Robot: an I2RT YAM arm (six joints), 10 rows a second.
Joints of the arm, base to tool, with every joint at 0 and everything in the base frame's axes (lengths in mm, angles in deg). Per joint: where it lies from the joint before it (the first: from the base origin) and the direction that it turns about. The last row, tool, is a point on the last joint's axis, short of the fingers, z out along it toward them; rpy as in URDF.
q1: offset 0 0 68 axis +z
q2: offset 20 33.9 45.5 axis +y
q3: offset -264 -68.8 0 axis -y
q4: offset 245 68.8 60 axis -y
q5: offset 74 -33.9 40.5 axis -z
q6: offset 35.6 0 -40.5 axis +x
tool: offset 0 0 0 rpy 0 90 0
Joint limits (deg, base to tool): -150..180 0..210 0..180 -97..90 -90..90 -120..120
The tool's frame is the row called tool.
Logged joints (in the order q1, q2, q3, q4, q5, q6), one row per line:
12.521 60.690 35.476 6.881 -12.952 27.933
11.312 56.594 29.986 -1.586 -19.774 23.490
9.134 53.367 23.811 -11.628 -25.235 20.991
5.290 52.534 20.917 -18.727 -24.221 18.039
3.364 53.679 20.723 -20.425 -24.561 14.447
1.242 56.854 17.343 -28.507 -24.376 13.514
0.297 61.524 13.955 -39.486 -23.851 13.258
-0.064 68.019 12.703 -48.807 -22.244 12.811
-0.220 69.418 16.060 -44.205 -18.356 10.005
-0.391 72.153 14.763 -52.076 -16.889 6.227
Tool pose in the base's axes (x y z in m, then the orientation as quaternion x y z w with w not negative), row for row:
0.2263 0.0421 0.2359 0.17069 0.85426 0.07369 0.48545
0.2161 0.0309 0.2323 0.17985 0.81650 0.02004 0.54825
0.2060 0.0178 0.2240 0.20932 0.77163 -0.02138 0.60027
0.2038 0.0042 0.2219 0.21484 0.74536 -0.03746 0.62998
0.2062 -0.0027 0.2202 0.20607 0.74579 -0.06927 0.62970
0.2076 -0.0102 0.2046 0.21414 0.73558 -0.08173 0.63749
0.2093 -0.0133 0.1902 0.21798 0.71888 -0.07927 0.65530
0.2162 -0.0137 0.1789 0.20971 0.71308 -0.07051 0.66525
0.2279 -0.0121 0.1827 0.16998 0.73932 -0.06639 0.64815
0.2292 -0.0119 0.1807 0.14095 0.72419 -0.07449 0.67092
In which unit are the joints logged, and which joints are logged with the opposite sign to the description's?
The joints are logged in degrees. Opposite sign: q4, q5.
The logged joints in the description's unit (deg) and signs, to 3 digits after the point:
12.521 60.690 35.476 -6.881 12.952 27.933
11.312 56.594 29.986 1.586 19.774 23.490
9.134 53.367 23.811 11.628 25.235 20.991
5.290 52.534 20.917 18.727 24.221 18.039
3.364 53.679 20.723 20.425 24.561 14.447
1.242 56.854 17.343 28.507 24.376 13.514
0.297 61.524 13.955 39.486 23.851 13.258
-0.064 68.019 12.703 48.807 22.244 12.811
-0.220 69.418 16.060 44.205 18.356 10.005
-0.391 72.153 14.763 52.076 16.889 6.227

